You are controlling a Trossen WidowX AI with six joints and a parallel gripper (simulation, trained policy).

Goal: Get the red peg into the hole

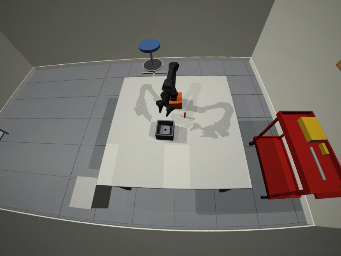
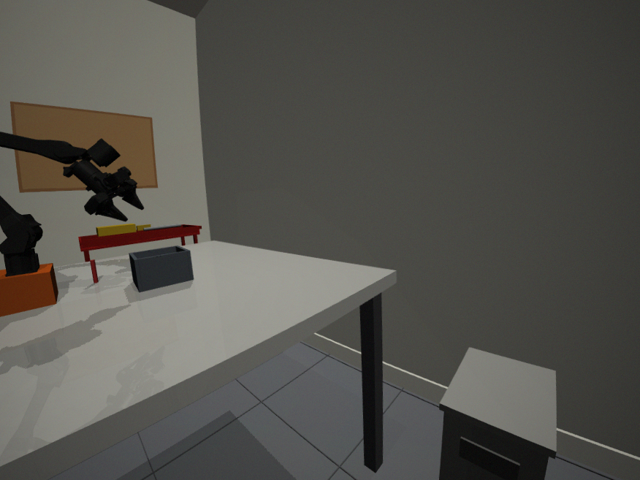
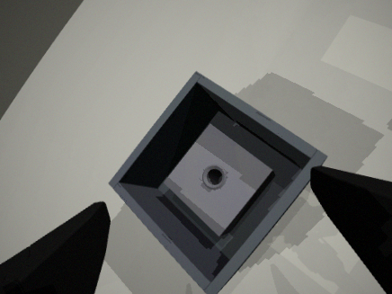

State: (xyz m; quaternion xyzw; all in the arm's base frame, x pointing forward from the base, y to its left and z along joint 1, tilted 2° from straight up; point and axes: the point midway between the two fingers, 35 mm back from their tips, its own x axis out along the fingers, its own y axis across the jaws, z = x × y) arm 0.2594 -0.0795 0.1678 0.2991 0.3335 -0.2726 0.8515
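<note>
The red peg lies 20 cm to the left of my gripper tip, 19 cm below it and 11 cm behind it. From my gripper tip the other things lie so: light grey plate 18 cm below, 5 cm ahead; then dark grey box 20 cm below, 5 cm ahead.
</note>
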